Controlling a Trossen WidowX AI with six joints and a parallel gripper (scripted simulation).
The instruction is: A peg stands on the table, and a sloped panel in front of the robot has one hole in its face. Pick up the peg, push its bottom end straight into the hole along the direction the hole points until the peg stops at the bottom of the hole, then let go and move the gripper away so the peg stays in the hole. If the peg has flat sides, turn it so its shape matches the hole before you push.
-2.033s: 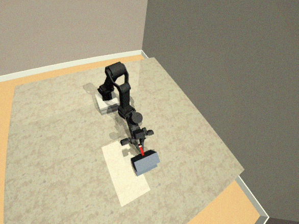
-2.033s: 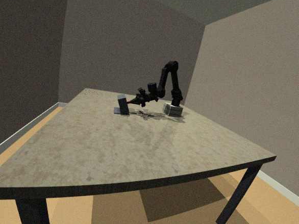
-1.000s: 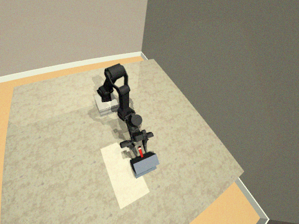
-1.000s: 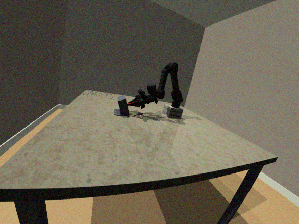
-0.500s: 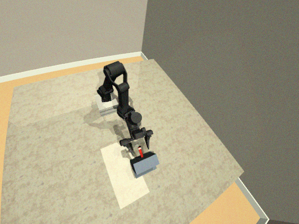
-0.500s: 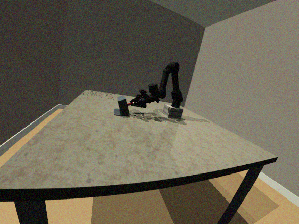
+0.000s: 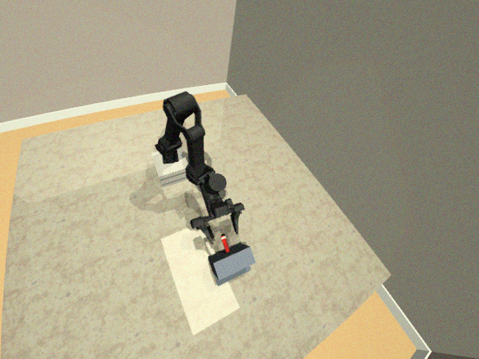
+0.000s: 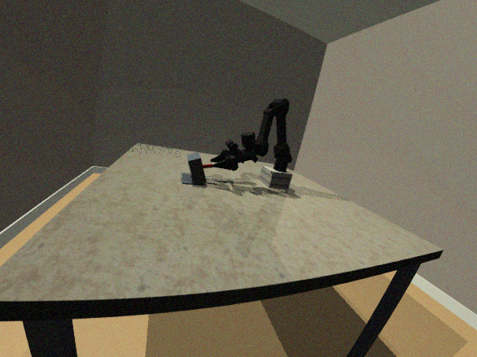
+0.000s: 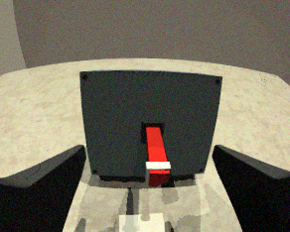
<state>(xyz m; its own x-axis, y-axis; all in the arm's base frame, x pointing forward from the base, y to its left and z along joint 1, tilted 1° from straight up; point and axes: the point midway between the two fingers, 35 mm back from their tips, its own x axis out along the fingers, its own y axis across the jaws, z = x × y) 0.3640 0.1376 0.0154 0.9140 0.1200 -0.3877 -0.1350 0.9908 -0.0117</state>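
My gripper tip is now 10 mm short of the dark red peg and 10 mm above it. The rest, counted from my gripper tip: sloped grey-blue panel 60 mm ahead, 30 mm below.
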